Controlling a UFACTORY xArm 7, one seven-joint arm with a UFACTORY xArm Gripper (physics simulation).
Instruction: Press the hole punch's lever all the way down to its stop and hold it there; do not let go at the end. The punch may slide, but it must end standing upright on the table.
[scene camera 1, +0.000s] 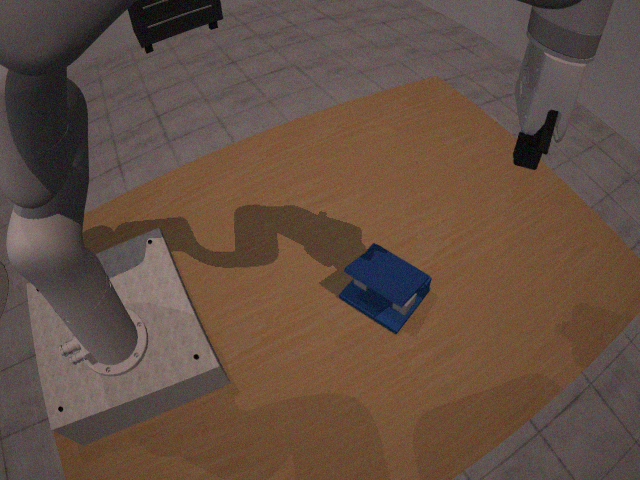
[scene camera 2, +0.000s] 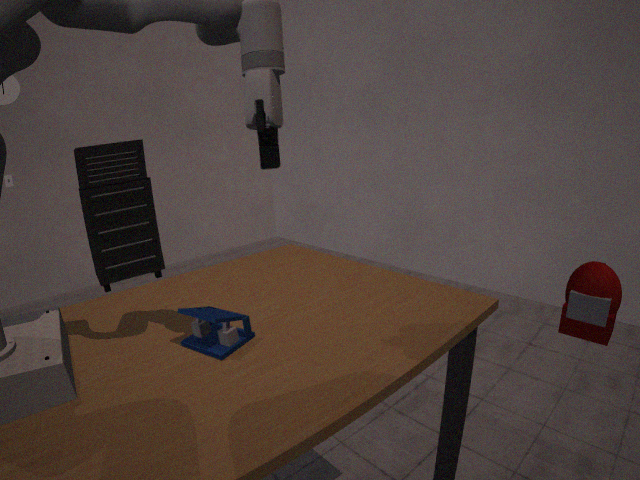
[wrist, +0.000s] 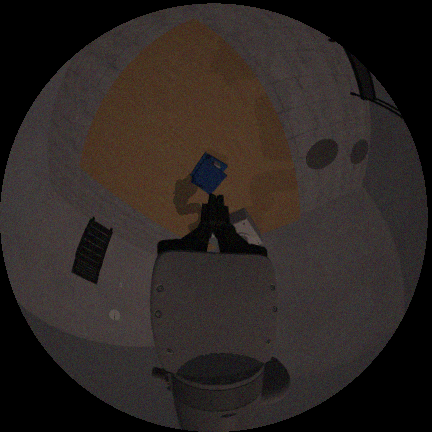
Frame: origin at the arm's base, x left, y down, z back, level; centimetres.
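Where they show: gripper, fingertip midpoint: (scene camera 1: 524, 163) (scene camera 2: 270, 168) (wrist: 213, 201); arm's base at its link origin: (scene camera 1: 113, 341).
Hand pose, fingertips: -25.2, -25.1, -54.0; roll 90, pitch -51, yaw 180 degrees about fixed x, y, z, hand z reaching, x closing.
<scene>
Each offset is from my fingertips to the top centre of the thing, as dx, dy, dz. Level surfaces: height alone.
The blue hole punch {+11.4, +25.6, +10.1} (scene camera 1: 387, 276) (scene camera 2: 214, 330) (wrist: 209, 174) stands upright on the table. Its lever {+11.4, +25.6, +10.2} (scene camera 1: 390, 271) (scene camera 2: 210, 313) is raised, tilted up toward the robot base's side, with a gap above the blue bottom plate and the grey punch blocks. My gripper (scene camera 1: 527, 159) (scene camera 2: 269, 159) (wrist: 213, 201) is shut and empty, its black fingertips together. It hangs high above the table, well clear of the punch and touching nothing. In the wrist view the fingertips appear just below the near corner of the punch.
The wooden table {dy +34.2} (scene camera 1: 289, 361) (scene camera 2: 330, 289) carries the robot's grey base plate (scene camera 1: 170, 320) (scene camera 2: 38, 379) at one side. A dark tool cabinet (scene camera 2: 121, 222) (wrist: 92, 251) stands by the wall, and a red object (scene camera 2: 591, 289) stands beyond the table. The arm's shadow falls beside the punch.
</scene>
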